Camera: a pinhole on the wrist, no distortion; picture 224 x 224 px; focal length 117.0 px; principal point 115.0 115.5 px. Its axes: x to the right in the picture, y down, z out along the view. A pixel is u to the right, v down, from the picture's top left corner.
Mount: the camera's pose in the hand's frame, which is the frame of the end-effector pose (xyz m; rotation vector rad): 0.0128 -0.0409 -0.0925 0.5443 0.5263 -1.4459
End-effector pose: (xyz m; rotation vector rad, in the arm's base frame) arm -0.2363 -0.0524 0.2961 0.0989 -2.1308 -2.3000
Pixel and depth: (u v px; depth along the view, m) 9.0 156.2 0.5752
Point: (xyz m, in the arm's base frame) -0.4579 0.6242 0.3441
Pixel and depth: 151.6 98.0 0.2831
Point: -0.2062 0.0392 0.0121
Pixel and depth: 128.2 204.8 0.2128
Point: -0.4097 0.0148 0.1070
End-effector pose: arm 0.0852 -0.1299 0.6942 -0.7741 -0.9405 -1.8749
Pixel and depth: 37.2 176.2 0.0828
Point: 0.0198 -0.1298 0.7262
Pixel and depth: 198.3 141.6 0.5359
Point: -0.5700 0.0938 0.6640
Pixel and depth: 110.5 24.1 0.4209
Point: -0.0297 0.3024 0.4717
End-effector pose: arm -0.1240 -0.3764 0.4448 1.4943 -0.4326 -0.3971
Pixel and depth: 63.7 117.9 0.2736
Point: -0.2095 -0.5563 0.3286
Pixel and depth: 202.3 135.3 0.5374
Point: -0.0384 -0.5308 -0.2356
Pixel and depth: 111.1 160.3 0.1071
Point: -0.0726 -0.4027 0.3421
